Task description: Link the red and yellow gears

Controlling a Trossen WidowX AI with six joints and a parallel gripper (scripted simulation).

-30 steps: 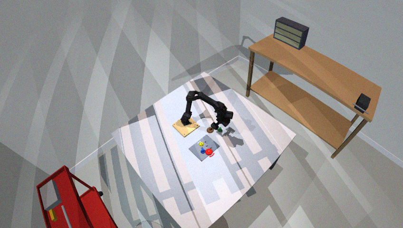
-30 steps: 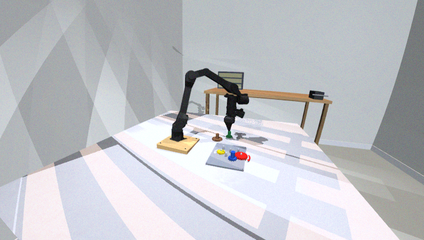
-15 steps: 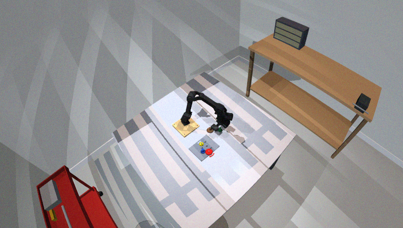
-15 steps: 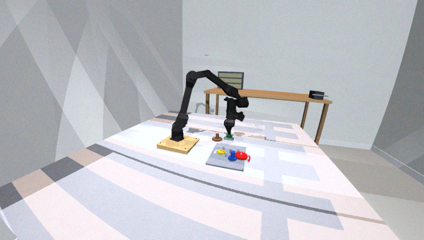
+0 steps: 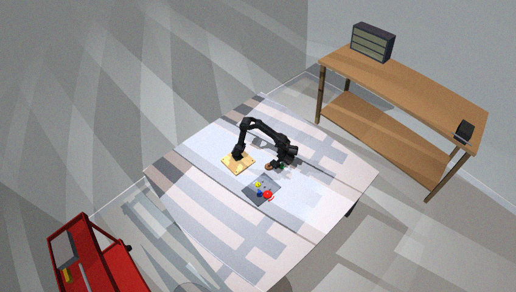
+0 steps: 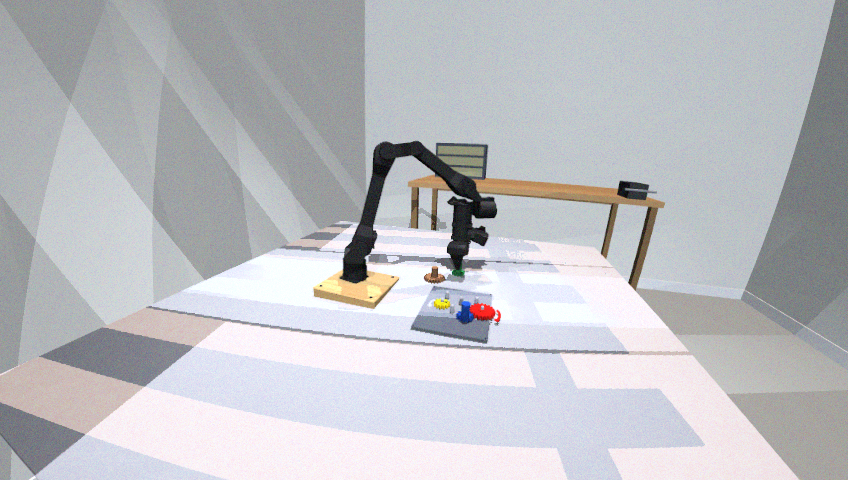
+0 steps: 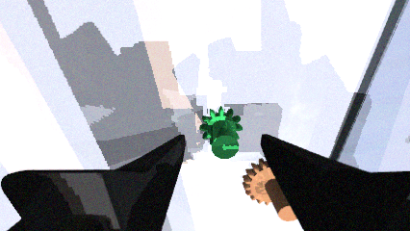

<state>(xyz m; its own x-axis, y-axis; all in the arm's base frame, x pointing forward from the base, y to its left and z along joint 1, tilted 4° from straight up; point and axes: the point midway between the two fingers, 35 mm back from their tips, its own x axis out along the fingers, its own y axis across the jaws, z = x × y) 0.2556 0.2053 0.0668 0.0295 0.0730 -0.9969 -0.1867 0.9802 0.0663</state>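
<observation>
Now: the blue gear 25 cm to the right of my gripper tip and 9 cm ahead of it. Also, from my gripper tip: yellow gear (22 cm to the right, 2 cm ahead, 1 cm below); then brown gear (7 cm to the right, 6 cm behind, 1 cm below); then green gear (1 cm below).
</observation>
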